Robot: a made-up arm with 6 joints. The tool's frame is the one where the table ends. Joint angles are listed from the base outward.
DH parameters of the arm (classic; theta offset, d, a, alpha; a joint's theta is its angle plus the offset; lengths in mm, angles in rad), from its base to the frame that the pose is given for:
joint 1: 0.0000 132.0 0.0 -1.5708
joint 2: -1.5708 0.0 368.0 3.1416
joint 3: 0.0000 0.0 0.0 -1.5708
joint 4: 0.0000 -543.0 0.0 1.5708
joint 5: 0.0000 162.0 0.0 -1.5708
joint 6: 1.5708 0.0 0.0 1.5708
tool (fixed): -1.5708 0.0 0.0 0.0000
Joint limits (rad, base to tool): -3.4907..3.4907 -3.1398..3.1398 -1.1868..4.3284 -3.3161..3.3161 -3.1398..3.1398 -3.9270..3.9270
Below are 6 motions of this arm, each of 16 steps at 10 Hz.
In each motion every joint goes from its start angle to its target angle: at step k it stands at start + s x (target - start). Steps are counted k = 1, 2, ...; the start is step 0. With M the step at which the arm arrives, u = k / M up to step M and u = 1 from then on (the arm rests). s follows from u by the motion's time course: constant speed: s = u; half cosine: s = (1 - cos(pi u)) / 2; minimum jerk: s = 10 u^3 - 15 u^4 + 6 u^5.
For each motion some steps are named. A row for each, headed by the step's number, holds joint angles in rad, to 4 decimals.
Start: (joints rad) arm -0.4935 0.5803 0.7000 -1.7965 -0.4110 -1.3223
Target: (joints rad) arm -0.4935 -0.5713 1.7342 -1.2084 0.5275 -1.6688
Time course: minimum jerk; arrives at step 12
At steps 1, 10, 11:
1: -0.4935 0.5744 0.7053 -1.7935 -0.4062 -1.3241
10: -0.4935 -0.5304 1.6975 -1.2293 0.4942 -1.6565
11: -0.4935 -0.5654 1.7289 -1.2114 0.5227 -1.6670

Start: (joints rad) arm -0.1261 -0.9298 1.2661 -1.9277 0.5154 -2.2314
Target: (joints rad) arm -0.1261 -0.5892 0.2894 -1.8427 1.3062 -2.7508
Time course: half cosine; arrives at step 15
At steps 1, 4, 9, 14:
1: -0.1261 -0.9261 1.2554 -1.9268 0.5240 -2.2371
4: -0.1261 -0.8735 1.1045 -1.9136 0.6462 -2.3173
9: -0.1261 -0.7069 0.6268 -1.8721 1.0330 -2.5714
14: -0.1261 -0.5929 0.3001 -1.8436 1.2976 -2.7451

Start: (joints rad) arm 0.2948 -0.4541 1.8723 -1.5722 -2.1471 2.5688
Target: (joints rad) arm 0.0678 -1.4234 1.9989 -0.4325 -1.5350 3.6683
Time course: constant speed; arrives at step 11
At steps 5, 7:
5: 0.1916 -0.8947 1.9298 -1.0542 -1.8689 3.0686
7: 0.1503 -1.0709 1.9529 -0.8469 -1.7576 3.2685

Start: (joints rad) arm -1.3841 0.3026 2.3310 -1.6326 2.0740 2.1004
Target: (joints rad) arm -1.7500 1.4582 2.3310 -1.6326 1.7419 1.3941
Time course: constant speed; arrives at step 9
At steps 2, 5, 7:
2: -1.4654 0.5594 2.3310 -1.6326 2.0002 1.9434
5: -1.5874 0.9446 2.3310 -1.6326 1.8895 1.7080
7: -1.6687 1.2014 2.3310 -1.6326 1.8157 1.5511

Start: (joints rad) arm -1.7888 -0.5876 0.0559 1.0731 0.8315 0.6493
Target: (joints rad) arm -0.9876 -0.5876 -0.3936 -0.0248 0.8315 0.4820
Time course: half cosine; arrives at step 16
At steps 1, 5, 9, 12, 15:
1: -1.7811 -0.5876 0.0516 1.0626 0.8315 0.6477
5: -1.6108 -0.5876 -0.0440 0.8291 0.8315 0.6121
9: -1.3100 -0.5876 -0.2127 0.4171 0.8315 0.5493
12: -1.1049 -0.5876 -0.3278 0.1360 0.8315 0.5065
15: -0.9953 -0.5876 -0.3893 -0.0143 0.8315 0.4836

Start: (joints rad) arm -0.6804 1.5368 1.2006 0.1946 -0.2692 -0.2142
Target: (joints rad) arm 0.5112 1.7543 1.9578 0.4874 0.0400 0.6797
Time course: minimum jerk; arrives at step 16
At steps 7, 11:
7: -0.2228 1.6203 1.4914 0.3070 -0.1505 0.1291
11: 0.2967 1.7151 1.8215 0.4347 -0.0157 0.5188

